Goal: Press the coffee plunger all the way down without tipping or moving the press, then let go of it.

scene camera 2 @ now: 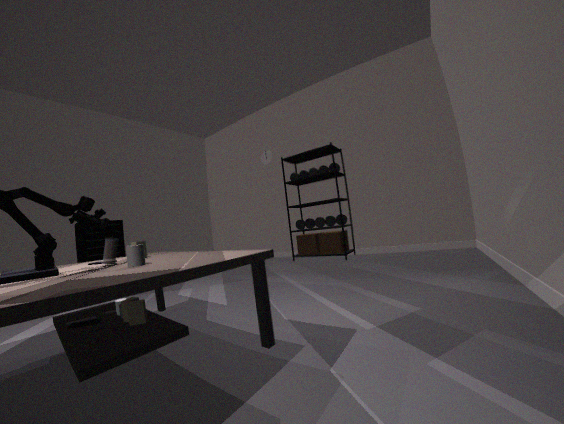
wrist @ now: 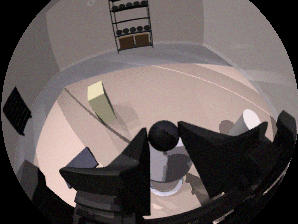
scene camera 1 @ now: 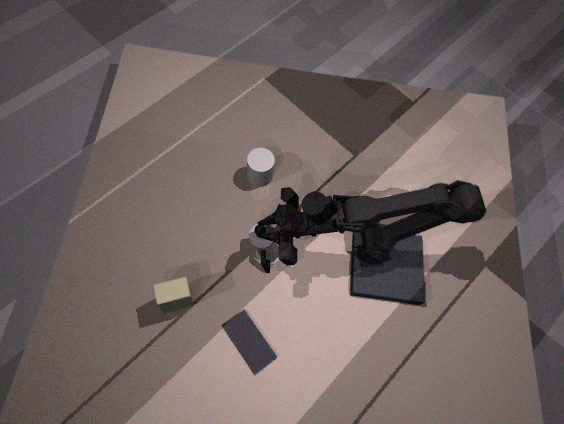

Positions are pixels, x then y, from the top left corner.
Labels:
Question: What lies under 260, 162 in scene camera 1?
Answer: A white cylinder.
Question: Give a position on a dark flat slab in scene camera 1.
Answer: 242, 331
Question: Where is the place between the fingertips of the gripper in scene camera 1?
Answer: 257, 229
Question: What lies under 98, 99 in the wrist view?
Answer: A pale yellow block.

